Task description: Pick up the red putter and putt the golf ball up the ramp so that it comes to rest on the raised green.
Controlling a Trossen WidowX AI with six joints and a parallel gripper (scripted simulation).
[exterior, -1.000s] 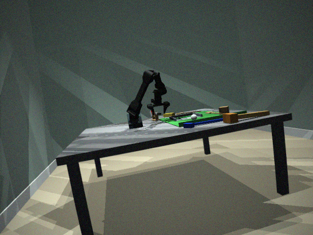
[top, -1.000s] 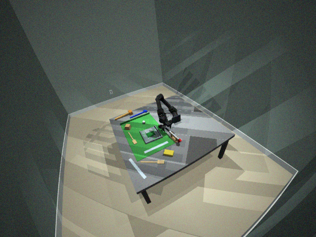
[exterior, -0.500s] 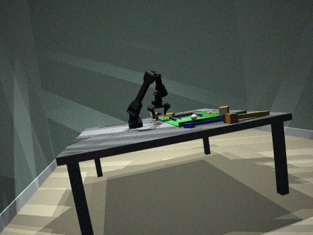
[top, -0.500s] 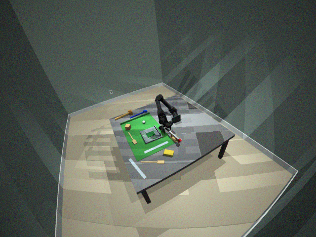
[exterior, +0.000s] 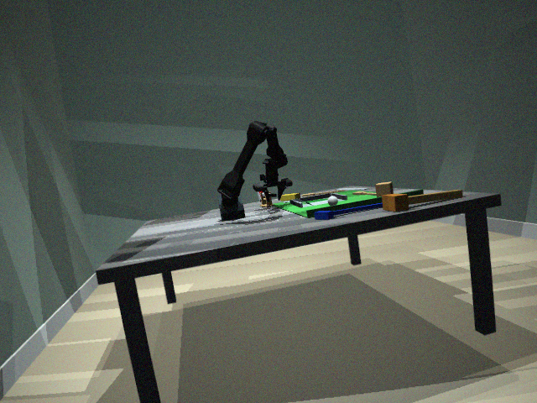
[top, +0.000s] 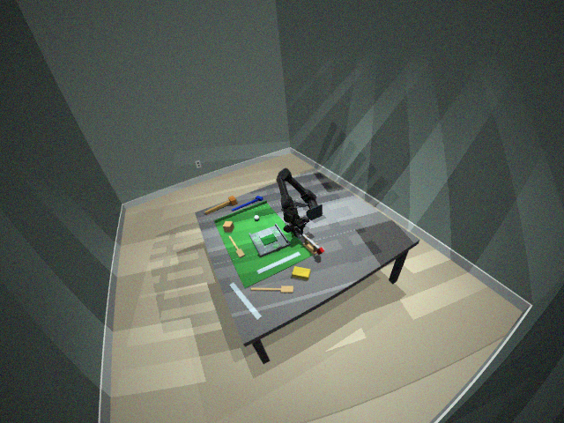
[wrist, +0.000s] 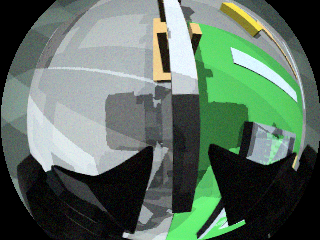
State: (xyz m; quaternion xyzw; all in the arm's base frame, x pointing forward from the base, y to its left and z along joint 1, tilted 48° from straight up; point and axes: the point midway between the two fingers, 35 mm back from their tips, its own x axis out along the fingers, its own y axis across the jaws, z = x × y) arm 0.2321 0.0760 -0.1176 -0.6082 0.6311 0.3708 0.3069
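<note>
The red putter is 1 cm behind my gripper tip, 11 cm to the left of it and 3 cm above it. The rest, counted from my gripper tip: yellow block (16 cm ahead, 28 cm to the left, 2 cm below); green mat (25 cm ahead, 18 cm to the right, 3 cm below); wooden rack (1 cm behind, 13 cm to the left).
</note>
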